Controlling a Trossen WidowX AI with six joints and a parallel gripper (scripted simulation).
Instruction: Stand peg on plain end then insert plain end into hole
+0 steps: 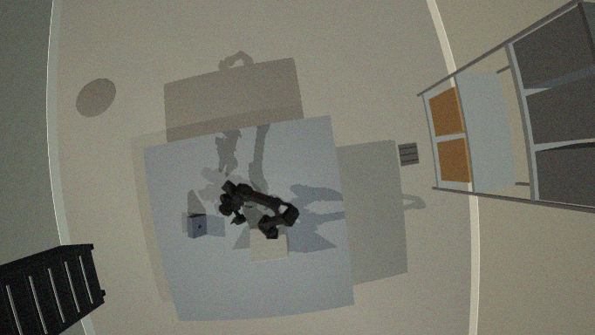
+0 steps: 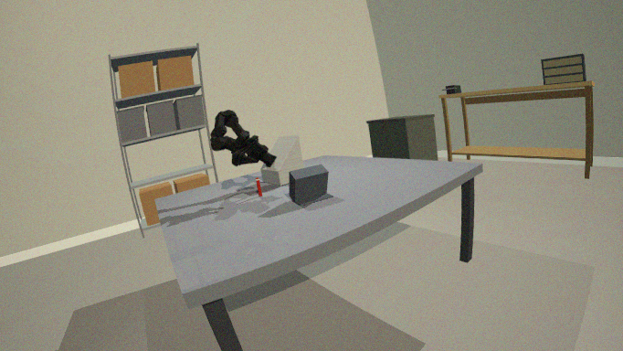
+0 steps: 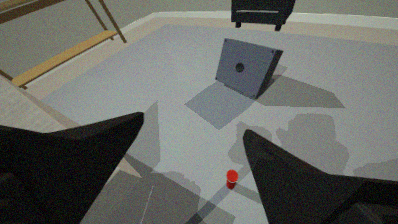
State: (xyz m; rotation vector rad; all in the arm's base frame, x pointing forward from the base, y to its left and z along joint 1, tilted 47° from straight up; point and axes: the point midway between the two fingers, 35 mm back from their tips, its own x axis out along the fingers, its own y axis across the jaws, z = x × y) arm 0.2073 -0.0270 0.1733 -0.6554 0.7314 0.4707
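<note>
My gripper tip is 4 cm to the left of the red peg and 11 cm above it. From my gripper tip the other things lie so: sloped grey panel (25 cm ahead, 8 cm to the left, 11 cm below).
</note>
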